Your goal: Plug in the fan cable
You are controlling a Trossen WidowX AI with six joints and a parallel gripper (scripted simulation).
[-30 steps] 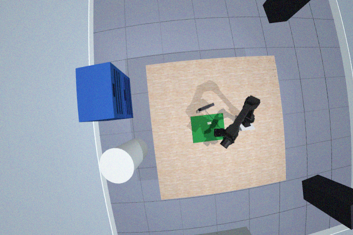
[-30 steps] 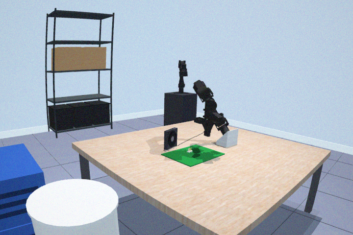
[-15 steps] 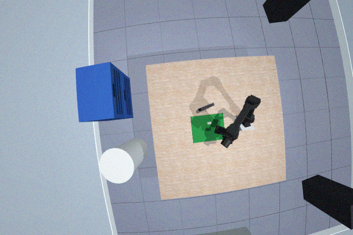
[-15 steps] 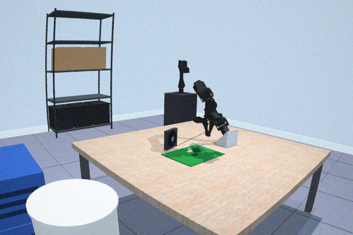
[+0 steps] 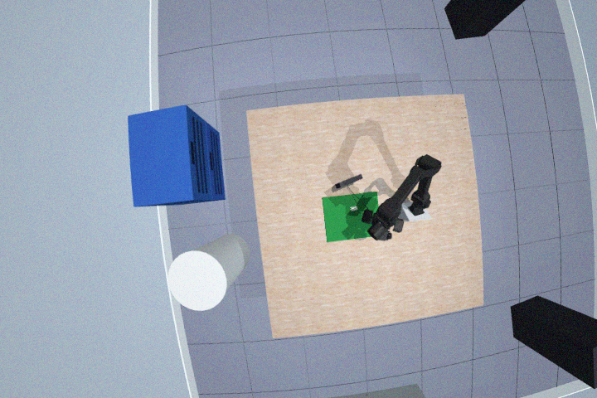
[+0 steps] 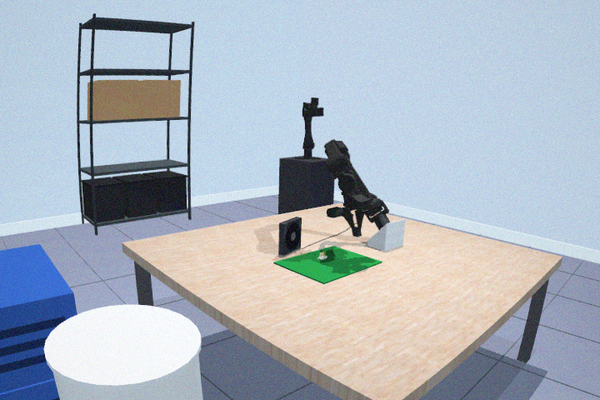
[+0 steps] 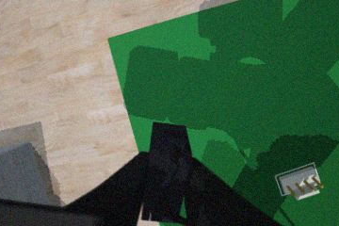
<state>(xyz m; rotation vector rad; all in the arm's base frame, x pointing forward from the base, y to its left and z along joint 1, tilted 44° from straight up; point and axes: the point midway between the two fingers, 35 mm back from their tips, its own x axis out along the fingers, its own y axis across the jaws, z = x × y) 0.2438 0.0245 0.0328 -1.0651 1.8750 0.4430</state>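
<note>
The green board lies 12 cm below my gripper tip, 10 cm ahead of it and 5 cm to the right of it. Also, from my gripper tip: black fan (22 cm to the right, 9 cm ahead, 5 cm below); then plug (1 cm to the right).
</note>
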